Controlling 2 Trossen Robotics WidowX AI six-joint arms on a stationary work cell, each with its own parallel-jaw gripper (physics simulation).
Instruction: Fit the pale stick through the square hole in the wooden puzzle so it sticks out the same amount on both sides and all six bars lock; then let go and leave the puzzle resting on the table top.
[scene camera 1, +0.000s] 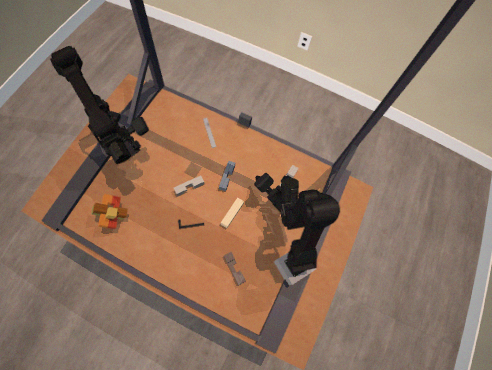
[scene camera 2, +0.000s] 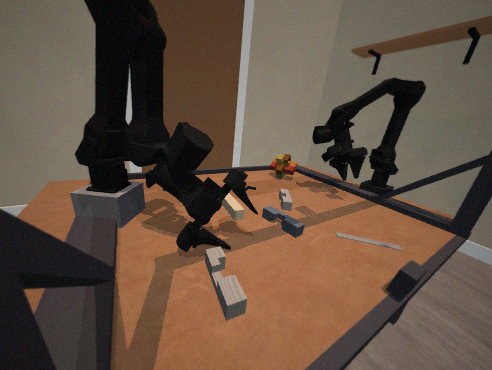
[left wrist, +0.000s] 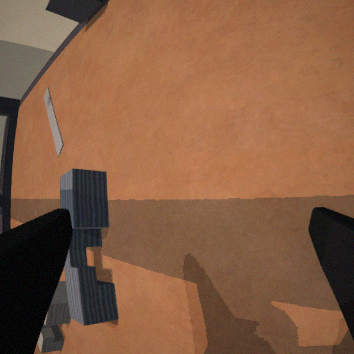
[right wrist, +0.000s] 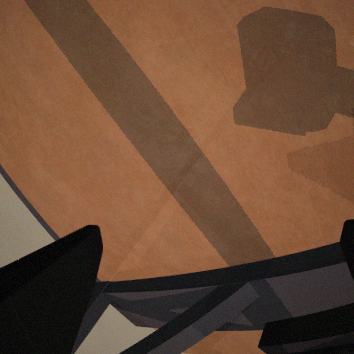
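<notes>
The wooden puzzle, a cluster of orange, red, yellow and brown bars, rests on the table at the left of scene camera 1. The pale stick lies flat on the table, well apart from the puzzle. My left gripper is open and empty, low over the table on the near side of the stick in scene camera 2. My right gripper is open and empty, raised above the table. The puzzle's square hole is too small to make out.
Notched bars lie about: blue-grey, light grey, wood-grained grey beside my left gripper, and brownish. A thin strip and a black L-shaped key also lie there.
</notes>
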